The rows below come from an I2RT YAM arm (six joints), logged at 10 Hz.
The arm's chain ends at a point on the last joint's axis. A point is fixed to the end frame.
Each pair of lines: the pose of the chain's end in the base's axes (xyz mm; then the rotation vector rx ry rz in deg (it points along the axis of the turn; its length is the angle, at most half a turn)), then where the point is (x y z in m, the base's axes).
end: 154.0 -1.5 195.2 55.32 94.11 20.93
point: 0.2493 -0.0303 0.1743
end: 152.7 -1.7 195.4 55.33 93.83 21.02
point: 0.2480 -0.0306 0.1749
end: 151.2 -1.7 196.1 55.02 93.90 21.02
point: 0.2466 -0.0303 0.1758
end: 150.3 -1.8 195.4 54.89 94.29 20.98
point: 0.2457 -0.0301 0.1747
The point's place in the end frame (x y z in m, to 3 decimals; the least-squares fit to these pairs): -0.010 0.006 0.101
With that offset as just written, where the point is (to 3 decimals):
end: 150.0 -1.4 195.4 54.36 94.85 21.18
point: 0.246 -0.029 0.174
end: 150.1 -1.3 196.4 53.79 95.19 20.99
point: 0.246 -0.028 0.175
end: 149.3 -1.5 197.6 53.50 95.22 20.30
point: 0.245 -0.029 0.177
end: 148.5 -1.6 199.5 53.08 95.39 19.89
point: 0.244 -0.029 0.179
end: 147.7 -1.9 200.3 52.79 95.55 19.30
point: 0.243 -0.030 0.179
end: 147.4 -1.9 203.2 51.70 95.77 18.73
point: 0.243 -0.029 0.183
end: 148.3 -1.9 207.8 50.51 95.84 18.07
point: 0.244 -0.029 0.188
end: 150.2 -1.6 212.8 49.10 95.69 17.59
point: 0.247 -0.028 0.194
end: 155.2 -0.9 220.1 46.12 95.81 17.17
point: 0.252 -0.026 0.204
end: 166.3 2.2 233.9 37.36 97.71 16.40
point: 0.266 -0.014 0.221
